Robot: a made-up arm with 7 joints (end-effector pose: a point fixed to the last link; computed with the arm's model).
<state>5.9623 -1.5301 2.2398 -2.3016 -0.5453 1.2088 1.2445</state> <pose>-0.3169 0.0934 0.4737 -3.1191 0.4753 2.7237</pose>
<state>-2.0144 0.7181 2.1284 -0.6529 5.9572 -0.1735 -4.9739</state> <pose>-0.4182 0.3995 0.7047 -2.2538 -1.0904 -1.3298</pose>
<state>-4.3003 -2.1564 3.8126 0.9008 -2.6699 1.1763 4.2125</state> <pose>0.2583 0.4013 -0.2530 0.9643 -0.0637 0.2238</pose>
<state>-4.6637 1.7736 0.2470 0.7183 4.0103 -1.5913 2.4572</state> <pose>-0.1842 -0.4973 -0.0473 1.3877 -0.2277 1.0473</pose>
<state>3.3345 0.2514 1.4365 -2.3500 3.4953 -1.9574 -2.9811</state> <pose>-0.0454 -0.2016 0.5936 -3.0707 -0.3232 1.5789</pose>
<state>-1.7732 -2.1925 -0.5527 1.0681 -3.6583 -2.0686 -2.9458</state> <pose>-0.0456 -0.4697 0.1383 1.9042 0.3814 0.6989</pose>
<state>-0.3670 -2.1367 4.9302 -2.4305 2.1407 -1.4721 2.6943</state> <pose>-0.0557 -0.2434 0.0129 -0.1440 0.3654 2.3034</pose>
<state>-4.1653 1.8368 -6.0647 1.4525 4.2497 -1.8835 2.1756</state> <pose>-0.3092 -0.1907 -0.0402 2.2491 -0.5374 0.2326</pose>
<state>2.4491 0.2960 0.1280 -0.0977 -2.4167 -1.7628 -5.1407</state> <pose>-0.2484 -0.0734 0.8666 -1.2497 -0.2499 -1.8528</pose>
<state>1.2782 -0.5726 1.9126 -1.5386 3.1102 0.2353 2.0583</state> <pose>0.2956 0.2160 0.6477 1.5794 -0.9928 -1.6745</pose>
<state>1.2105 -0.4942 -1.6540 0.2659 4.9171 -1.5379 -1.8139</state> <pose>-0.0287 0.2158 0.9015 2.1475 0.0350 -2.8846</pose>
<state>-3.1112 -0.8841 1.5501 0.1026 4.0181 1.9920 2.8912</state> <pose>0.4435 -0.0511 0.7039 -2.4937 -1.1683 0.0163</pose>
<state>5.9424 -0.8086 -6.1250 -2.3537 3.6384 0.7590 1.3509</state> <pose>-0.2207 -0.0287 0.2026 -0.7997 -0.2535 2.1477</pose>
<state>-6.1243 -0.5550 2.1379 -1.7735 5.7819 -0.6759 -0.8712</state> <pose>0.0146 0.2957 0.5638 0.8922 -0.5388 -0.3285</pose>
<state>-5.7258 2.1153 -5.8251 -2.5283 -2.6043 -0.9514 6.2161</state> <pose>0.2767 -0.1142 0.3708 -2.9994 -0.4527 2.3271</pose>
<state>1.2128 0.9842 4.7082 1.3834 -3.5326 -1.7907 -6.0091</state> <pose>0.3229 -0.1761 0.4754 1.3538 -0.3318 0.4785</pose>
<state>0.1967 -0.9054 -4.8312 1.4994 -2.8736 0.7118 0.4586</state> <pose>-0.4304 -0.2648 0.6043 2.6871 -0.8053 1.4645</pose>
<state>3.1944 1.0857 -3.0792 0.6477 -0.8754 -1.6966 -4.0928</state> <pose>-0.5405 -0.0693 0.6308 -1.1155 0.2659 -0.5693</pose>
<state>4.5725 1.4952 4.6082 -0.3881 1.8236 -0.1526 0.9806</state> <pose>0.0378 0.7683 0.3004 1.7734 0.4521 -0.1370</pose>
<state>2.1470 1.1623 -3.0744 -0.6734 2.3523 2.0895 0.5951</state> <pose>-0.2505 -0.5010 0.2920 -1.0447 -0.1252 1.7228</pose>
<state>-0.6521 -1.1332 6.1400 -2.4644 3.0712 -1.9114 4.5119</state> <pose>-0.2673 -0.2605 0.1857 -1.4472 -0.2977 -0.9460</pose>
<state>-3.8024 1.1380 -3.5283 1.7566 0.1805 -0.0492 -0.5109</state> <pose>-0.2182 0.0012 0.7129 2.9398 0.6627 0.9845</pose>
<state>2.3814 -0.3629 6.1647 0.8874 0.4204 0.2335 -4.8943</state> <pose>-0.0414 -0.0442 0.9468 2.4097 -0.1258 2.2088</pose>
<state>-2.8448 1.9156 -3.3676 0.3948 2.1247 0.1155 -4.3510</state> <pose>-0.7223 0.2366 0.1279 1.5738 0.8658 1.2988</pose>
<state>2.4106 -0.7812 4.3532 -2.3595 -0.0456 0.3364 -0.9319</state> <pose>-0.1460 0.2324 0.4587 1.4720 0.1257 1.2711</pose>
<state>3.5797 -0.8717 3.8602 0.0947 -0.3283 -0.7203 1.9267</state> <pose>0.4983 -0.2283 0.7847 3.0568 -0.3262 -2.6613</pose>
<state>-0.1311 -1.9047 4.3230 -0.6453 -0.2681 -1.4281 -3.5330</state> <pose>-0.5448 -0.2986 0.1968 -2.4173 -0.4187 0.9118</pose>
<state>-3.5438 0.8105 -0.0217 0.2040 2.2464 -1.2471 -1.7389</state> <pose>-0.5108 -0.2891 0.6372 1.0337 0.8856 2.4625</pose>
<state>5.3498 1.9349 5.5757 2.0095 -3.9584 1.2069 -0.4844</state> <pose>0.0379 0.2520 -0.1406 0.0355 -0.1514 -0.3148</pose>
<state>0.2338 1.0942 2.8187 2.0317 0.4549 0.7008 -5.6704</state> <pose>0.0343 -0.0632 0.5943 1.6189 0.3153 1.2182</pose>
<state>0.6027 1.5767 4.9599 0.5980 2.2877 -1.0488 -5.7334</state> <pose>0.6549 -0.1702 0.2531 2.0370 -0.0507 -0.7337</pose>
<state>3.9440 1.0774 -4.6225 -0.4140 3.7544 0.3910 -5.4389</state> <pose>-0.5780 0.3549 0.5751 1.9623 1.3131 1.8401</pose>
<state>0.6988 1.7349 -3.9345 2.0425 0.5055 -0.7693 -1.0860</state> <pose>0.0981 -0.4274 0.4162 1.9647 0.3343 2.8820</pose>
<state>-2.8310 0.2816 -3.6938 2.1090 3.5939 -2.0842 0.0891</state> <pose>0.0741 0.0050 0.5141 -0.7290 0.7540 -0.1060</pose>
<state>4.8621 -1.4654 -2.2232 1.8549 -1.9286 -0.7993 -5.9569</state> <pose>-0.3393 -0.2523 0.1639 2.4166 1.4055 1.7873</pose>
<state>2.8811 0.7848 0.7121 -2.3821 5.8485 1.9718 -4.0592</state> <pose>-0.0810 -0.1838 0.5833 -2.5615 -0.7566 0.2020</pose>
